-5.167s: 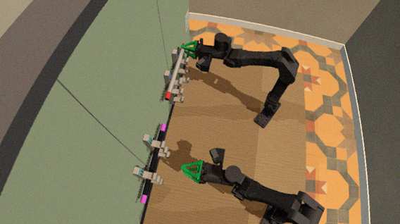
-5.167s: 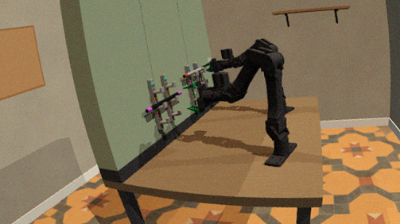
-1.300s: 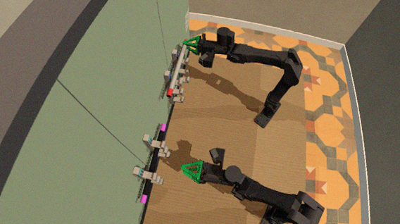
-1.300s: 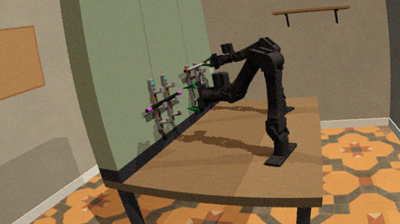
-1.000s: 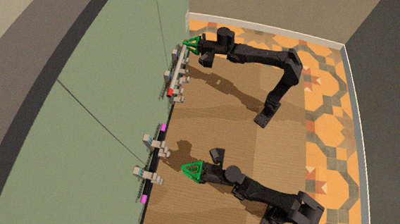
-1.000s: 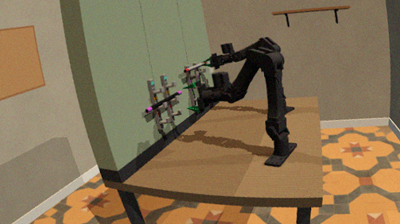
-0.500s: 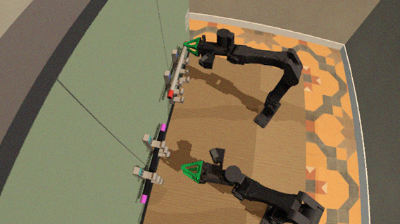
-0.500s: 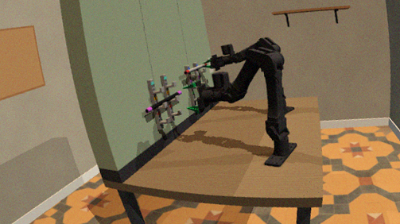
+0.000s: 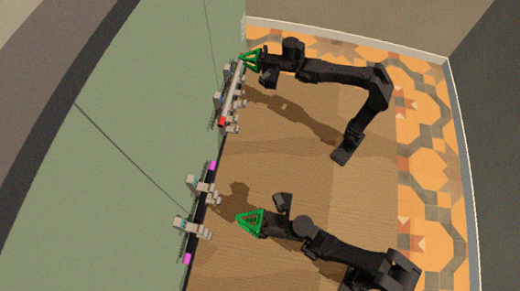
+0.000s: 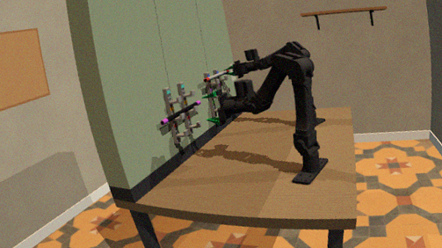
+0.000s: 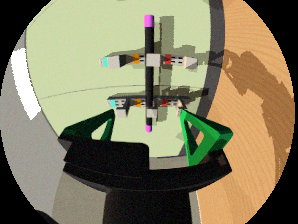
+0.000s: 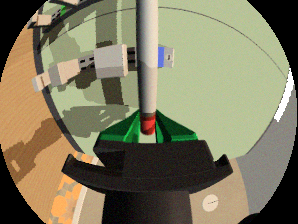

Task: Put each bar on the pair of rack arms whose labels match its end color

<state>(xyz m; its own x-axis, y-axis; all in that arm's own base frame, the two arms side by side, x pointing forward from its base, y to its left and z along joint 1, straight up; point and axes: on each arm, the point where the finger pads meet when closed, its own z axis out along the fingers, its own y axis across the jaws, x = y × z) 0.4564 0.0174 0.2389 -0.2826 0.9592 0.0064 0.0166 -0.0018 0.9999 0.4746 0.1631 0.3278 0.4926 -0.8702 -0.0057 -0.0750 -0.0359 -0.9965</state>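
Right now the bar is 12 cm ahead of my left hand, 2 cm to the right of it and 1 cm below it. The rest, counted from my left hand: green wall panel: 20 cm ahead, 21 cm to the right, 19 cm above.
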